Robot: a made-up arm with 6 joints.
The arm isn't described. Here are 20 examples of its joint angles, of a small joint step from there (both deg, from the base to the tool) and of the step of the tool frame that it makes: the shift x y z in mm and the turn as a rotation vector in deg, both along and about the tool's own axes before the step.
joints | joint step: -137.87 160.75 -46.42 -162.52 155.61 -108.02 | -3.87 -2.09 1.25 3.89 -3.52 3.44
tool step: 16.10 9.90 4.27 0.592 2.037 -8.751
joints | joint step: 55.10 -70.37 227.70 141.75 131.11 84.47 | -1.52 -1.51 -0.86 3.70 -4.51 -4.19
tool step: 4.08 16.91 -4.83 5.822 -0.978 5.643
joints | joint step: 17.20 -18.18 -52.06 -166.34 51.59 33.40 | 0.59 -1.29 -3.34 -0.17 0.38 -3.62
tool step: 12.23 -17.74 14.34 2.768 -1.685 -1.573
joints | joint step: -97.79 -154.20 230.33 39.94 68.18 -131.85 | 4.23 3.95 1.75 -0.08 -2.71 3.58
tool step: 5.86 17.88 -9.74 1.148 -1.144 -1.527
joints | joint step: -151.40 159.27 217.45 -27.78 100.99 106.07 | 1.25 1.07 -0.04 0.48 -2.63 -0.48
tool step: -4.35 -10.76 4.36 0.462 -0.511 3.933
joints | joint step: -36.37 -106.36 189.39 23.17 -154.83 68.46 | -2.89 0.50 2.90 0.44 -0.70 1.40
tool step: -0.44 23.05 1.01 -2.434 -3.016 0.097
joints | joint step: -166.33 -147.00 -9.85 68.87 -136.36 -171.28 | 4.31 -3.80 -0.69 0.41 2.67 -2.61
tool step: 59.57 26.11 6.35 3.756 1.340 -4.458
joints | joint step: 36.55 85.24 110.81 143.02 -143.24 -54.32 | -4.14 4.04 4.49 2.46 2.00 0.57
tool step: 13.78 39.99 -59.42 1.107 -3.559 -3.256
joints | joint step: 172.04 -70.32 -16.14 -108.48 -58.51 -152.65 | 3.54 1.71 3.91 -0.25 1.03 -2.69
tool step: 4.39 -12.58 -27.67 3.142 0.087 -3.789
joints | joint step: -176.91 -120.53 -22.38 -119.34 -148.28 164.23 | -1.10 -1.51 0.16 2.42 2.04 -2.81
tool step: 12.43 0.30 1.02 5.006 1.957 2.606
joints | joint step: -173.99 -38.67 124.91 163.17 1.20 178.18 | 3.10 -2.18 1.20 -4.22 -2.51 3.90
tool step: 11.44 -25.26 59.78 1.111 -6.673 -1.760
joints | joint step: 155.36 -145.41 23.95 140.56 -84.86 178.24 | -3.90 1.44 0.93 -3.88 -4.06 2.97
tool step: -31.67 30.49 -10.59 -0.266 -1.158 -2.993
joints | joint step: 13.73 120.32 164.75 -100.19 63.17 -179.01 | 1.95 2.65 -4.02 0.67 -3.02 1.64
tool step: -33.74 54.61 -26.27 -7.353 -3.442 3.673
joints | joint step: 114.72 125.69 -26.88 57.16 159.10 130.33 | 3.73 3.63 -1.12 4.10 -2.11 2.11
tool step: -31.32 0.86 23.88 4.038 -4.877 5.621
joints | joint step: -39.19 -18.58 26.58 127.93 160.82 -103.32 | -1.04 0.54 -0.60 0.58 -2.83 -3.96
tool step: -4.24 -10.67 -6.94 5.662 -1.493 -2.398
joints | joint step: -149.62 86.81 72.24 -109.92 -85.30 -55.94 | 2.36 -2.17 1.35 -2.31 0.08 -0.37
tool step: 53.59 8.58 -27.94 -1.931 3.504 -1.663
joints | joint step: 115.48 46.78 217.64 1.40 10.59 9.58 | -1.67 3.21 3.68 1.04 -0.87 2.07
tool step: -16.22 -6.34 27.80 -3.060 0.001 1.869
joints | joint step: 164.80 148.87 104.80 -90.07 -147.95 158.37 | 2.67 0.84 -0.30 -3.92 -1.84 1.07
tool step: 19.55 6.61 -26.54 -2.195 -4.202 -0.618
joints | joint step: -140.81 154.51 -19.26 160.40 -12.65 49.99 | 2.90 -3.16 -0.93 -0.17 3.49 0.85
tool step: -23.66 11.42 -3.95 -1.417 -1.720 0.876
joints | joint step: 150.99 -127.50 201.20 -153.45 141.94 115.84 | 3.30 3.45 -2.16 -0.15 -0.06 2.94
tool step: 49.93 -0.97 -3.97 -4.650 -2.676 -5.594
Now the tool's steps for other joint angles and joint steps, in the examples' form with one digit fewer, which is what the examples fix.
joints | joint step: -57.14 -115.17 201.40 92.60 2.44 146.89 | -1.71 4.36 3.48 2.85 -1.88 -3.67
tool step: -36.4 3.3 -15.3 2.03 -3.08 0.92
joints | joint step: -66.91 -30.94 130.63 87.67 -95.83 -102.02 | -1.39 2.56 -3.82 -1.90 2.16 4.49
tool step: -9.3 -21.9 -59.6 -11.03 1.36 2.90
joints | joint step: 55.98 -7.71 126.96 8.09 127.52 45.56 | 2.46 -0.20 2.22 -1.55 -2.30 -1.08
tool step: 9.4 -9.7 -15.1 -2.51 1.08 -0.91
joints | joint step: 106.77 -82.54 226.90 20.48 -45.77 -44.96 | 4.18 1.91 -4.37 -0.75 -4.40 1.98
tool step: 17.7 -27.1 -9.5 -7.06 7.53 -5.80
